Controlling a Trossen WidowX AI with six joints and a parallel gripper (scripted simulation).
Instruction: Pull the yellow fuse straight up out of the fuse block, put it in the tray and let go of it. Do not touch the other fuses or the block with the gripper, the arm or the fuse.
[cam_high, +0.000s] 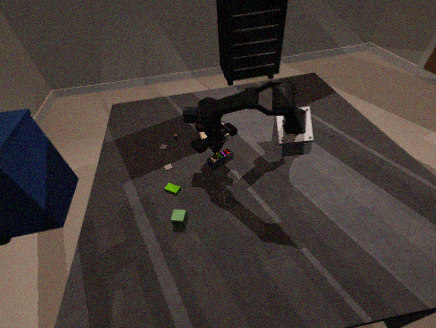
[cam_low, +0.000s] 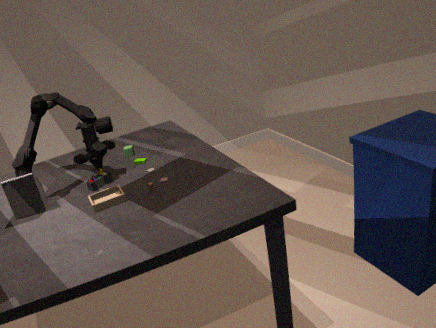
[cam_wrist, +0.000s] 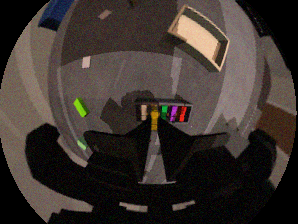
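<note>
My gripper tip is 10 mm past the small tray, 200 mm to the left of it and 60 mm above it. From my gripper tip the other things lie so: yellow fuse 10 mm below; then green cube 170 mm ahead, 250 mm to the left, 40 mm below; then flat green piece 190 mm ahead, 100 mm to the left, 60 mm below.
</note>
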